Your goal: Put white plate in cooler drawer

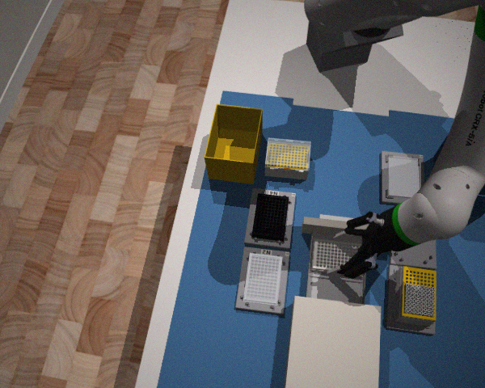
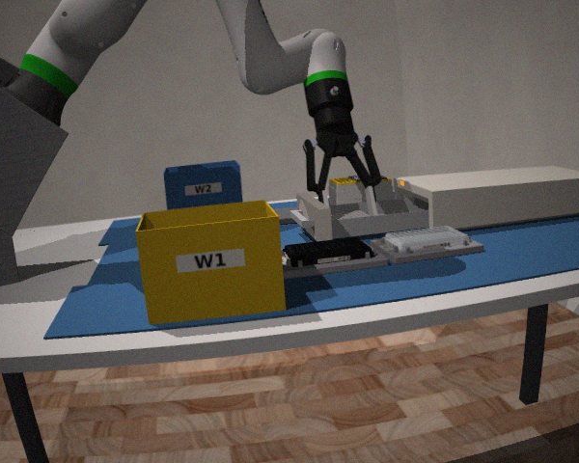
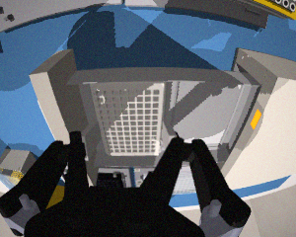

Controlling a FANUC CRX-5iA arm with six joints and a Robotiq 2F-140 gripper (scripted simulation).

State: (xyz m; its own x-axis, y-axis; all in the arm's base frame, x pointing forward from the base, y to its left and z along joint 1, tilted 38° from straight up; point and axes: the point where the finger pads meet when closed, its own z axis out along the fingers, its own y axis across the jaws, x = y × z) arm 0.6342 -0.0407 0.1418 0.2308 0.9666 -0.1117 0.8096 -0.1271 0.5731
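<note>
The cooler drawer is 3 cm ahead of my hand and 2 cm below it. Also, from my hand: black plate: 19 cm to the right, 9 cm behind, 2 cm below; lid: 27 cm behind, 17 cm to the left, 3 cm below; yellow rack: 19 cm to the left, 7 cm ahead, 1 cm above.
</note>
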